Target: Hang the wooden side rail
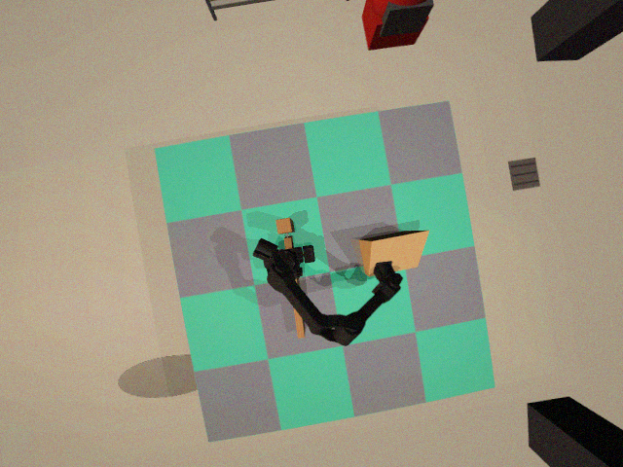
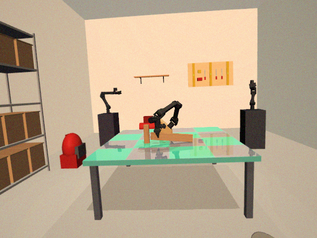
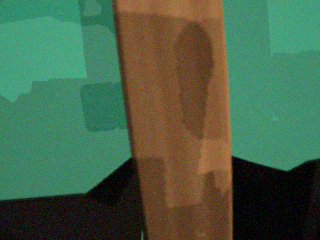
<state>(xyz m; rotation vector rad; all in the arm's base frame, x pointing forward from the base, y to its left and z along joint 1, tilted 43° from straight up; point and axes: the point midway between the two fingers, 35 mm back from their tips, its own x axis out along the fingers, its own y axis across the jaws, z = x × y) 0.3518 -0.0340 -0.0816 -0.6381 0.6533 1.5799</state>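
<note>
Now: the headboard post 11 cm to the right of my gripper tip and 4 cm above it.
</note>
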